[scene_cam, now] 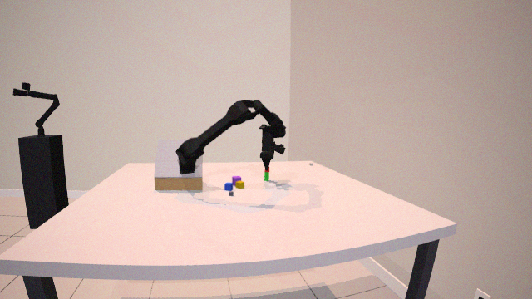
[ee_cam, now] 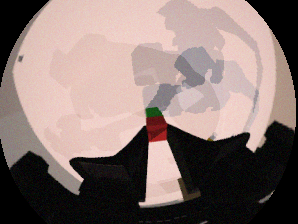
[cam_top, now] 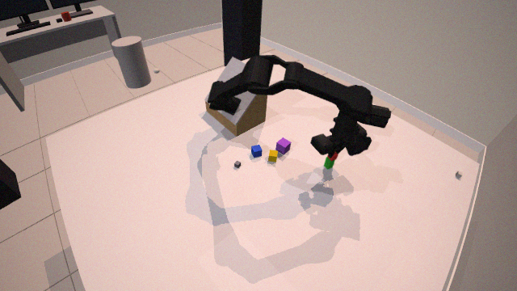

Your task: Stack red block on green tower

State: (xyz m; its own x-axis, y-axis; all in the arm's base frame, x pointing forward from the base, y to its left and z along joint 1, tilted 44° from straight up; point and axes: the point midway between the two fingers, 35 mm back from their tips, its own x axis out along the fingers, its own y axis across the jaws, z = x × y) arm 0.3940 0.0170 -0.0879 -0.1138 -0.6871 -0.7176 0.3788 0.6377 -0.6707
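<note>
Right now my gripper tip is right at the red block. Round my gripper tip: purple block (17 cm behind, 5 cm to the right, 4 cm below); blue block (22 cm behind, 13 cm to the right, 4 cm below); yellow block (16 cm behind, 10 cm to the right, 4 cm below).
</note>
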